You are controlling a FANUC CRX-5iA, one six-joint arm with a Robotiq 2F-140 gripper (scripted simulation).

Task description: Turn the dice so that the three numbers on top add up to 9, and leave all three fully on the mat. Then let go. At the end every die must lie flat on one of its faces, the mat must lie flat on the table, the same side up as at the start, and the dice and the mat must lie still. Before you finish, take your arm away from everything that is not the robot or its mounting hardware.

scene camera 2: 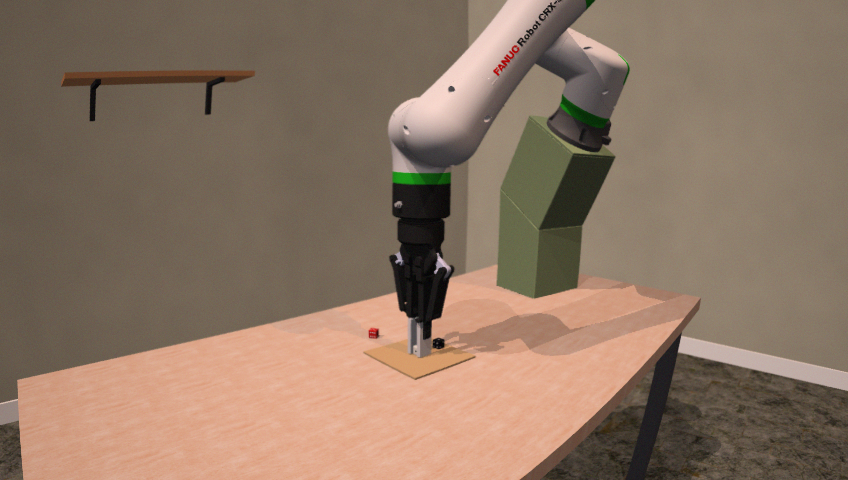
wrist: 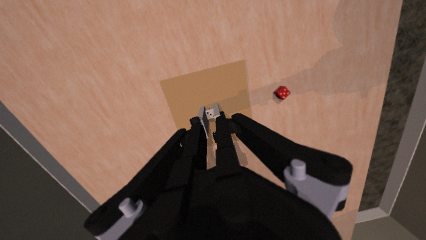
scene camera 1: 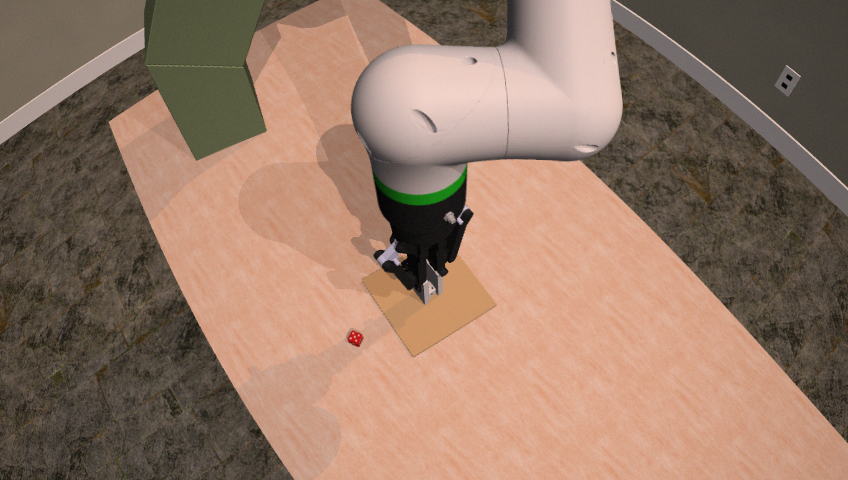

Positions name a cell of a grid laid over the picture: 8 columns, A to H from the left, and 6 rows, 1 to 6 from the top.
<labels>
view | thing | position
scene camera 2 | gripper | D5
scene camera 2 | tan square mat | D5
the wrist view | gripper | D3
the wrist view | tan square mat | E3
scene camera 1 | gripper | E4
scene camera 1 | tan square mat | D5
</labels>
